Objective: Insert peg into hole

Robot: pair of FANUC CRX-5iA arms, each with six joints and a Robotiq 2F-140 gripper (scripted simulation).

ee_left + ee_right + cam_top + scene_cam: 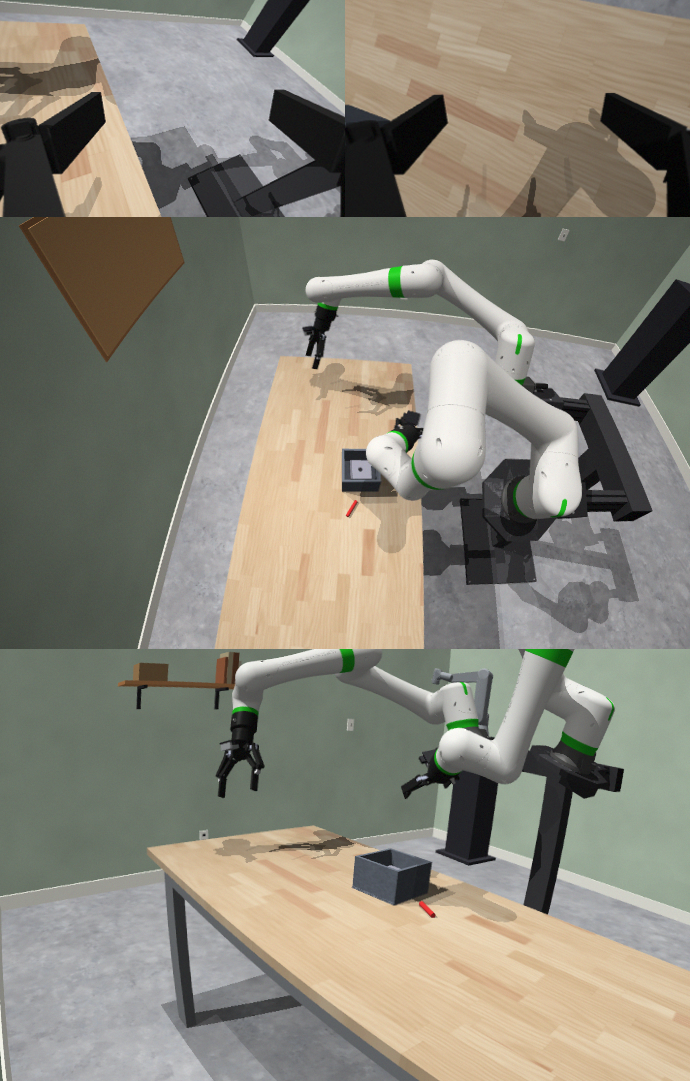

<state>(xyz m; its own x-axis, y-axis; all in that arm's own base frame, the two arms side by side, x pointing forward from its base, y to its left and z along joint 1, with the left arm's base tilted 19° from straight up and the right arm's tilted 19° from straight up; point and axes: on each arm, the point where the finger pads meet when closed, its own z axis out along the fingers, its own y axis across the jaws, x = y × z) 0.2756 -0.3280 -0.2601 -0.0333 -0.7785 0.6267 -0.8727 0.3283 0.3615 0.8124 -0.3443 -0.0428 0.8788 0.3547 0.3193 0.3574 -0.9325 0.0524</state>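
Note:
Now: the red peg 61 cm to the left of my right hand, 29 cm behind it and 23 cm below it. The rest, counted from my right hand: grey-blue box (45 cm to the left, 30 cm behind, 21 cm below); light plate (45 cm to the left, 30 cm behind, 19 cm below).

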